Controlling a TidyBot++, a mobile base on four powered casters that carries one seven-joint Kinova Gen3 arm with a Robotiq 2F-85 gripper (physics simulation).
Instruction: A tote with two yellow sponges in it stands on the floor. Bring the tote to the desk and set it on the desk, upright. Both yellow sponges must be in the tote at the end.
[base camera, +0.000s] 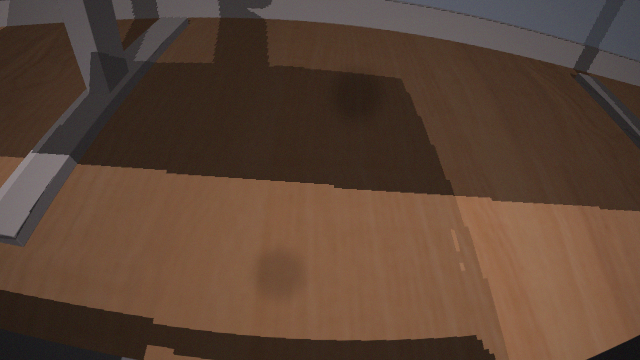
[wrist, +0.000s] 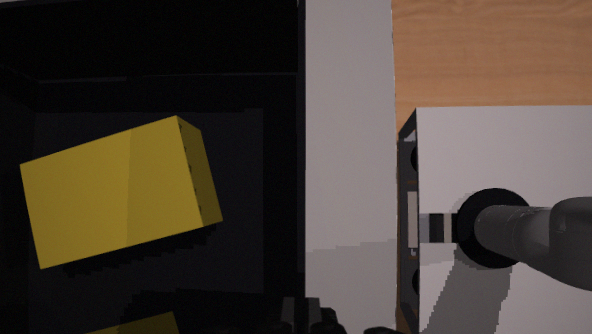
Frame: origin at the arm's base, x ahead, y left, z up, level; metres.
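Seen in the pictures: gripper, between the fingertips: (wrist: 301, 317); arm's base, origin of its link: (wrist: 497, 228).
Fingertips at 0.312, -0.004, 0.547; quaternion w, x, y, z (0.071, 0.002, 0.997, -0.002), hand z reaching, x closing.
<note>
Pixels of each thing's top centre, then the offset from my fingertips to it, as dx, dy, dz. "spot": a spot on its surface instead. Level surfaces: height alone.
- black tote, a spot on its surface: (wrist: 165, 40) spot: +0.073, -0.141, +0.007
- second yellow sponge, a spot on its surface: (wrist: 142, 326) spot: +0.101, +0.022, -0.024
- light grey desk top, height of its surface: dz -0.223
The black tote (wrist: 165, 40) fills the left of the wrist view, seen from above, and looks upright. One yellow sponge (wrist: 110, 190) lies in it at a slant. A second yellow sponge (wrist: 142, 326) shows in part at the bottom edge, also inside the tote. My gripper (wrist: 301, 317) is shut on the tote's right wall, at the bottom of the view. A strip of the light grey desk top (wrist: 350, 150) shows right beside that wall. The tote is over the desk; I cannot tell whether its bottom touches it. The tote does not show in the base camera view.
My white mobile base (wrist: 470, 145) with the arm's dark mount is right of the desk edge, with a narrow gap between. In the base camera view, a grey desk leg's foot (base camera: 37, 185) is at the left and another foot (base camera: 607, 102) at the far right, before the wall.
</note>
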